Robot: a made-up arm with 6 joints. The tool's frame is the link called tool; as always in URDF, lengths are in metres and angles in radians. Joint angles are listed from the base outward.
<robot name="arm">
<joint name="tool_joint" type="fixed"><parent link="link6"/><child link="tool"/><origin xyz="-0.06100 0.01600 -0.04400" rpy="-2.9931 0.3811 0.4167"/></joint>
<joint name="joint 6" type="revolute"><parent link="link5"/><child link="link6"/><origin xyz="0.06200 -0.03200 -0.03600" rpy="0.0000 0.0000 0.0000"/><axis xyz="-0.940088 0.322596 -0.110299"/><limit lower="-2.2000" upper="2.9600"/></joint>
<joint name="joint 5" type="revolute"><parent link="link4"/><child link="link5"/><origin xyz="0.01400 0.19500 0.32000" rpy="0.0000 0.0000 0.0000"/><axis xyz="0.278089 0.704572 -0.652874"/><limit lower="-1.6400" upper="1.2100"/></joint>
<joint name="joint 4" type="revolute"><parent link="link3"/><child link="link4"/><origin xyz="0.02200 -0.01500 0.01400" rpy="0.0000 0.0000 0.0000"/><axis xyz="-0.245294 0.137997 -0.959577"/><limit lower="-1.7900" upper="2.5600"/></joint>
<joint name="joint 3" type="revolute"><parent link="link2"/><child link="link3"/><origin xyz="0.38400 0.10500 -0.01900" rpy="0.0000 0.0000 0.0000"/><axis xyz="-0.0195 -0.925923 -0.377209"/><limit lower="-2.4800" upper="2.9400"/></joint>
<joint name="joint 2" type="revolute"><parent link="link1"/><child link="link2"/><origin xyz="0.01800 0.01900 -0.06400" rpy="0.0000 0.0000 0.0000"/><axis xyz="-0.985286 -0.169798 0.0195"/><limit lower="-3.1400" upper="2.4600"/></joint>
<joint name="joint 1" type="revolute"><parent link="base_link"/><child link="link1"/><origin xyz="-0.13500 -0.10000 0.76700" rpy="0.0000 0.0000 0.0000"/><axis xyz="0 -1 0"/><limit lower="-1.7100" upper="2.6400"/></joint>
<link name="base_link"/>
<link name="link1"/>
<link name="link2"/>
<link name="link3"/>
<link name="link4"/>
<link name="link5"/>
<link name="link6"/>
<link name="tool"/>
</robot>
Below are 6 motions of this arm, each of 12 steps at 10 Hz.
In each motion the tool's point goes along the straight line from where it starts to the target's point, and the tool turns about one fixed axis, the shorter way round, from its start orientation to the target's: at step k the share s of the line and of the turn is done. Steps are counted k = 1, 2, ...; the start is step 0. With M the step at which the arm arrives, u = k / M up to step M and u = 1 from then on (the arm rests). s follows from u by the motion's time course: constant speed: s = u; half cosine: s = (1 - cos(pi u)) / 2; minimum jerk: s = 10 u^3 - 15 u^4 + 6 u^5.
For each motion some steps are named. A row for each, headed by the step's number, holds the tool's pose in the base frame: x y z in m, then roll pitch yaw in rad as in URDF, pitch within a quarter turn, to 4 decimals.
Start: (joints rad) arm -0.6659 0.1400 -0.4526 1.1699 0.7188 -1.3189
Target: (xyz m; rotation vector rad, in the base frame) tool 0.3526 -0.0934 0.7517 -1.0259 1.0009 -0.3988
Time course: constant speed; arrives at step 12
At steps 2, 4, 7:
2: 0.4048 0.1431 0.3664 -2.8209 0.2946 -1.0549
4: 0.3943 0.0958 0.4434 -2.5501 0.3499 -1.0610
7: 0.3787 0.0249 0.5590 -2.1326 0.4307 -1.0398

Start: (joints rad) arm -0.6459 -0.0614 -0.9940 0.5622 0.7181 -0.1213
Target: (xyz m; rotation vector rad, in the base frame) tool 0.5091 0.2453 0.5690 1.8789 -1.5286 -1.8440
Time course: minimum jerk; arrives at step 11
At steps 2, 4, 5, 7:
2: 0.3491 0.2820 0.4203 0.6592 0.8236 -2.8750
4: 0.3846 0.2738 0.4533 0.9365 0.8867 -2.6683
5: 0.4111 0.2678 0.4780 1.1650 0.9069 -2.4920
7: 0.4661 0.2552 0.5290 1.6349 0.8678 -2.1300

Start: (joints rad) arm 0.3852 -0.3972 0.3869 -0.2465 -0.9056 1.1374
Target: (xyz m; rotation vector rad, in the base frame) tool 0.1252 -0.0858 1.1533 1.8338 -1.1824 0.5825
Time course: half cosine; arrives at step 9
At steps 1, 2, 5, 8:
1: 0.1049 0.0241 1.1561 2.2478 -0.6667 0.0081
2: 0.1067 0.0143 1.1559 2.2585 -0.6875 -0.0598
5: 0.1165 -0.0390 1.1545 2.3524 -0.7863 -0.4545
8: 0.1246 -0.0824 1.1534 2.4724 -0.8406 -0.8119

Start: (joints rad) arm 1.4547 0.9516 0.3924 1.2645 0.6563 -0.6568
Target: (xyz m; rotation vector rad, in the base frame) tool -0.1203 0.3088 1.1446 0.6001 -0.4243 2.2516
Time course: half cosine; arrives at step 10
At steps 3, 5, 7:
3: -0.1014 0.2780 1.3074 -0.5614 -0.4556 -2.6767
5: -0.1084 0.2894 1.2471 -0.4309 -0.5501 -3.1143
7: -0.1154 0.3008 1.1869 -0.2600 -0.5851 2.7022

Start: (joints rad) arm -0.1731 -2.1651 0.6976 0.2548 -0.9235 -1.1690
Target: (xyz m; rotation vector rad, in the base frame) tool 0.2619 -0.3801 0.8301 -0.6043 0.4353 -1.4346
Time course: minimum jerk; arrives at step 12
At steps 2, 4, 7, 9, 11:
2: 0.3349 -0.3742 0.6337 -1.0098 -0.2359 -1.1604
4: 0.3217 -0.3753 0.6692 -0.9452 -0.2152 -1.2207
7: 0.2881 -0.3780 0.7595 -0.7888 -0.1463 -1.3658
9: 0.2697 -0.3795 0.8090 -0.7085 -0.0996 -1.4396
11: 0.2623 -0.3801 0.8291 -0.6771 -0.0791 -1.4683

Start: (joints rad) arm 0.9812 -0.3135 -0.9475 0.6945 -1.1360 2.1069
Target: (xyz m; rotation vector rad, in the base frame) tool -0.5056 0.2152 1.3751 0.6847 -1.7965 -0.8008
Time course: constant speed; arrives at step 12
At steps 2, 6, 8, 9, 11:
2: 0.1050 0.2131 1.3768 1.3222 -0.6592 -0.6983
6: -0.1392 0.2139 1.3761 1.5649 -0.7087 -1.2196
8: -0.2614 0.2144 1.3758 1.6915 -0.6954 -1.4847
9: -0.3224 0.2146 1.3756 1.7512 -0.6793 -1.6141
11: -0.4445 0.2150 1.3753 1.8577 -0.6306 -1.8624

